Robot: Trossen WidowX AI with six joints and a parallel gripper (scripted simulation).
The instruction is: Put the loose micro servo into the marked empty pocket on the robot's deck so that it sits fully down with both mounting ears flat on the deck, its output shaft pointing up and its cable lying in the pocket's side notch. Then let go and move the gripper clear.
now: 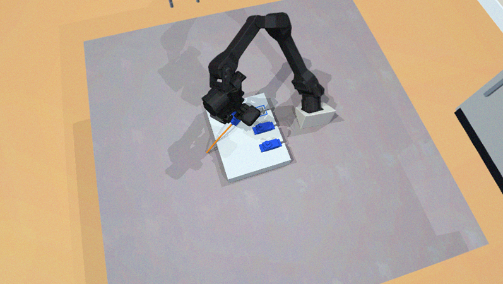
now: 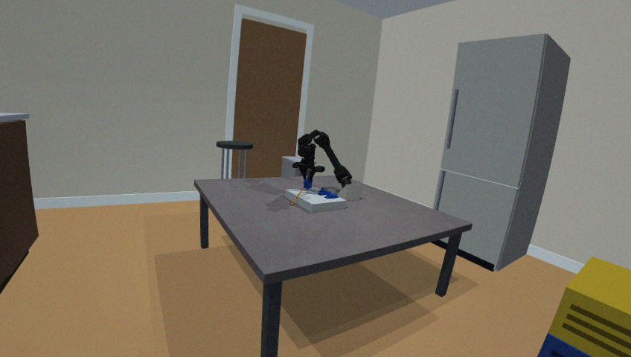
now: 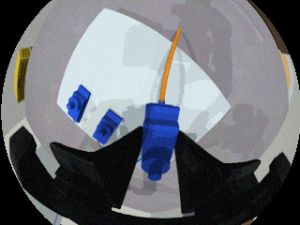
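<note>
Right now my gripper tip is 100 mm above the white deck, 50 mm to the right of it and 10 mm short of it.
</note>
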